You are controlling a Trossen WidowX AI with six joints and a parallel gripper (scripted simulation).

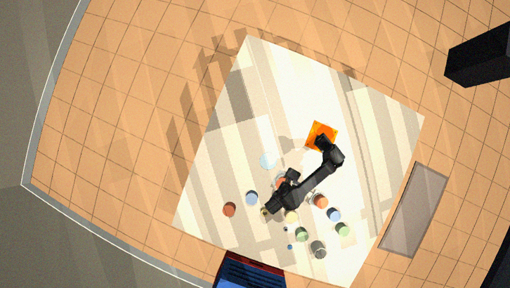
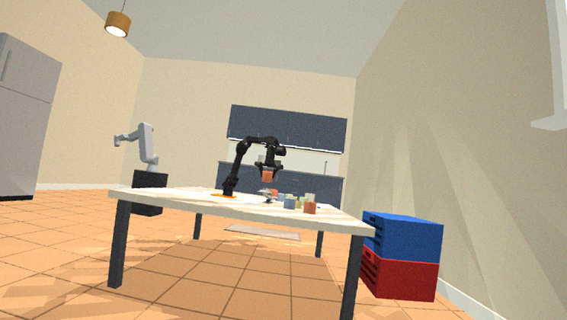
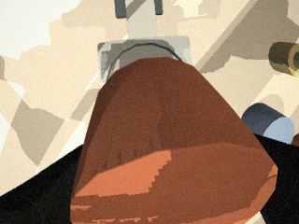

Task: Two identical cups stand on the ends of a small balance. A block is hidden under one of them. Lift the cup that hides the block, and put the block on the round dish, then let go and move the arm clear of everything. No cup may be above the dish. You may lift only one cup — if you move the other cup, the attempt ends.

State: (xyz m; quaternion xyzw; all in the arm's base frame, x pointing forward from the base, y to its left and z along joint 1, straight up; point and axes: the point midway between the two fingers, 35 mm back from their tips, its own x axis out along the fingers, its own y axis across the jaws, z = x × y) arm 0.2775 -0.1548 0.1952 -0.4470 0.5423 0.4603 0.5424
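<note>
My gripper tip is now 70 mm past the pale blue round dish, 90 mm to the left of it and 170 mm above it. Round my gripper tip: balance (30 mm ahead, 130 mm to the left, 150 mm below).
</note>
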